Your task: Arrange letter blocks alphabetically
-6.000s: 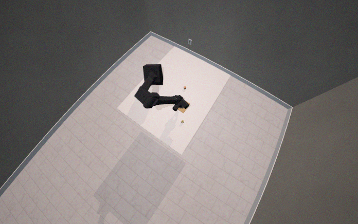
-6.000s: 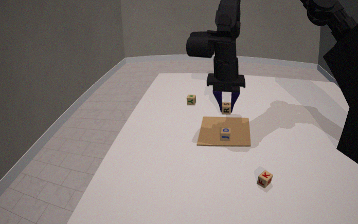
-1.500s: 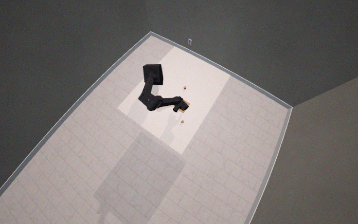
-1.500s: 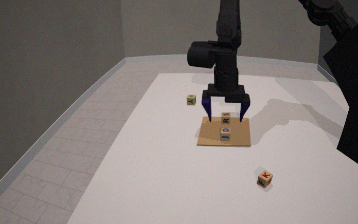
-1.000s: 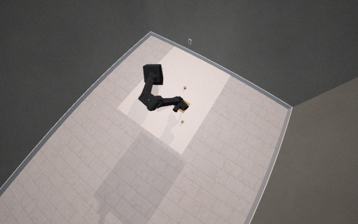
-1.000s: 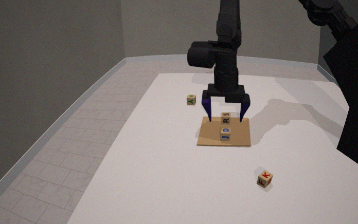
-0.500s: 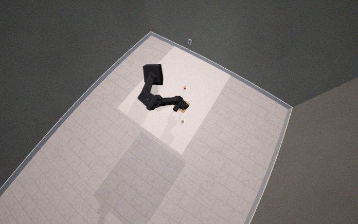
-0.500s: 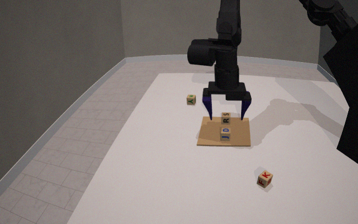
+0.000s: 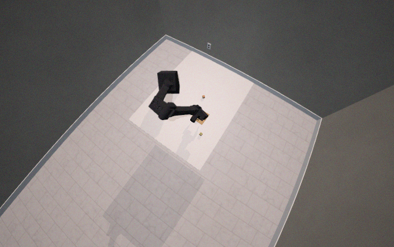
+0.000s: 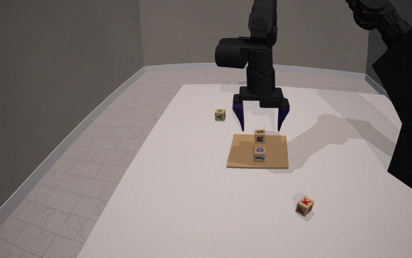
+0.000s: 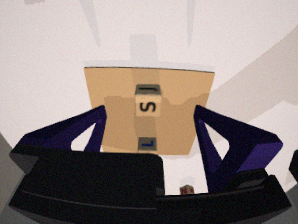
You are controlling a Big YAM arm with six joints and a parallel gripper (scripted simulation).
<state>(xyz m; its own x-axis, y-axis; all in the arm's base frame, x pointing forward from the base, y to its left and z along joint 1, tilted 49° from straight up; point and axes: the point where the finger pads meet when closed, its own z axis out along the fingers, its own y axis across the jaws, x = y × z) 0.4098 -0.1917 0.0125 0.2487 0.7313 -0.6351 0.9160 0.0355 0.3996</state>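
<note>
Now: hand 30 mm above the letter block. Also, from my hand: mat (10 mm ahead, 40 mm to the left, 40 mm below).
</note>
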